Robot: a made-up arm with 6 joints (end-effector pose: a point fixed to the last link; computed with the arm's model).
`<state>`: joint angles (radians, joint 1 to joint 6).
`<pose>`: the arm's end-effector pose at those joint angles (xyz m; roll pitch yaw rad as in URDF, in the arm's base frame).
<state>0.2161 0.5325 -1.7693 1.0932 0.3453 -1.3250</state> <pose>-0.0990 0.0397 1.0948 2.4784 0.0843 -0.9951</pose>
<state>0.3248 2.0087 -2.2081 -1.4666 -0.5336 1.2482</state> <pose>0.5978 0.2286 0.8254 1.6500 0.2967 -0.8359</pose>
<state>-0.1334 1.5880 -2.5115 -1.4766 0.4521 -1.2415</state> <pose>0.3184 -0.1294 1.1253 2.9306 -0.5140 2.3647</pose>
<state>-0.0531 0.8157 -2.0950 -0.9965 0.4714 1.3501</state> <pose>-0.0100 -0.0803 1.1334 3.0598 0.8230 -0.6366</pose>
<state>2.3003 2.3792 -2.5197 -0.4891 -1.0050 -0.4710</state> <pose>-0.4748 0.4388 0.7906 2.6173 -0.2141 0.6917</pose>
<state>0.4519 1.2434 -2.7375 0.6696 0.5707 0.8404</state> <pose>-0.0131 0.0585 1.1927 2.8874 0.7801 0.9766</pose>
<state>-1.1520 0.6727 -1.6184 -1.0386 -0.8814 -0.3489</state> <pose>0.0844 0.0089 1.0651 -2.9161 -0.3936 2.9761</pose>
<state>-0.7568 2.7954 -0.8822 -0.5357 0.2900 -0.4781</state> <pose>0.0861 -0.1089 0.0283 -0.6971 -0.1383 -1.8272</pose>
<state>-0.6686 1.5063 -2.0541 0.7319 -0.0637 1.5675</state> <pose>0.3693 -0.2600 1.0223 -2.3931 0.2772 0.9117</pose>
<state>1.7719 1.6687 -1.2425 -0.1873 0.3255 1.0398</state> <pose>-0.0959 0.4988 0.4976 -0.0420 0.6829 -1.2875</pose>
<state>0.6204 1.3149 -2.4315 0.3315 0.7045 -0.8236</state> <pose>0.1566 0.1604 1.1283 1.9151 0.0580 -0.9286</pose>
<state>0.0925 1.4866 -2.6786 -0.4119 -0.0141 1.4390</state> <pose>0.1976 0.0047 1.1982 2.9928 0.5003 0.1868</pose>
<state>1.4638 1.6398 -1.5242 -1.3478 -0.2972 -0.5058</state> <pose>0.0458 0.5556 0.7095 2.0256 -1.1404 -0.4741</pose>
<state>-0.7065 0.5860 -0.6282 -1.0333 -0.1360 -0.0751</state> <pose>0.2335 -0.2015 0.6978 1.7313 -0.4264 -2.5031</pose>
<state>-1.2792 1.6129 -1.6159 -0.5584 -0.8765 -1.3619</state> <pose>0.2154 -0.4883 0.8327 2.9747 -0.5636 2.4719</pose>
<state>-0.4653 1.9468 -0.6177 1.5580 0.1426 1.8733</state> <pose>0.3375 -0.1109 0.2246 -0.2737 -0.5650 0.2503</pose>
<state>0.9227 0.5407 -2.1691 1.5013 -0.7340 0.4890</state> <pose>-0.1321 -0.2912 1.0864 -3.1229 -0.5109 1.9986</pose>
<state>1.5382 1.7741 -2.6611 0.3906 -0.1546 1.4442</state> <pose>0.0006 0.3745 1.1251 -2.8854 0.4412 2.5556</pose>
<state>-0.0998 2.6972 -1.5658 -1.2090 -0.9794 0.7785</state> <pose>0.5575 0.0188 0.1484 0.7162 0.6924 -1.3436</pose>
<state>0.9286 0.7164 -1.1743 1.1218 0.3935 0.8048</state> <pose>0.0905 0.2331 0.8975 -2.0051 0.7749 2.8526</pose>
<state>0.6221 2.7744 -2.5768 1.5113 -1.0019 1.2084</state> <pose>0.6580 0.3562 0.4795 -1.7626 -0.1409 1.4168</pose>
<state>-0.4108 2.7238 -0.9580 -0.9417 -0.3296 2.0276</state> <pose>0.2338 -0.0931 0.0161 -0.4494 -0.1689 2.6263</pose>
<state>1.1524 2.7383 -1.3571 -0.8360 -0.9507 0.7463</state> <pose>0.1349 0.4489 0.0888 0.3968 0.8073 -0.6546</pose>
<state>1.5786 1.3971 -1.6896 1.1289 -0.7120 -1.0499</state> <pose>0.0498 0.4089 0.9539 2.1434 1.0037 -0.2232</pose>
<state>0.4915 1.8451 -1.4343 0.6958 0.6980 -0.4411</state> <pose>0.4536 0.3200 0.4957 0.1009 0.5121 -1.6440</pose>
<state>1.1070 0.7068 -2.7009 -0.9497 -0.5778 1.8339</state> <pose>-0.2277 -0.3880 1.0689 2.5726 -0.6589 1.0150</pose>
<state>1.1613 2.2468 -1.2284 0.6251 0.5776 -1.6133</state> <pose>0.1204 0.4431 0.2216 0.1066 0.0088 0.0257</pose>
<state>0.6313 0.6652 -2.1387 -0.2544 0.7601 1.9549</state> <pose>-0.0448 -0.0682 1.0958 -2.5500 0.5460 1.6913</pose>
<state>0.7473 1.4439 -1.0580 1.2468 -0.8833 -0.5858</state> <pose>0.3979 0.2573 0.6413 1.0111 1.1470 -2.0907</pose>
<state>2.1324 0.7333 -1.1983 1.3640 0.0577 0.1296</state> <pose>-0.1572 0.1741 0.9368 -2.4102 0.9977 -2.9851</pose>
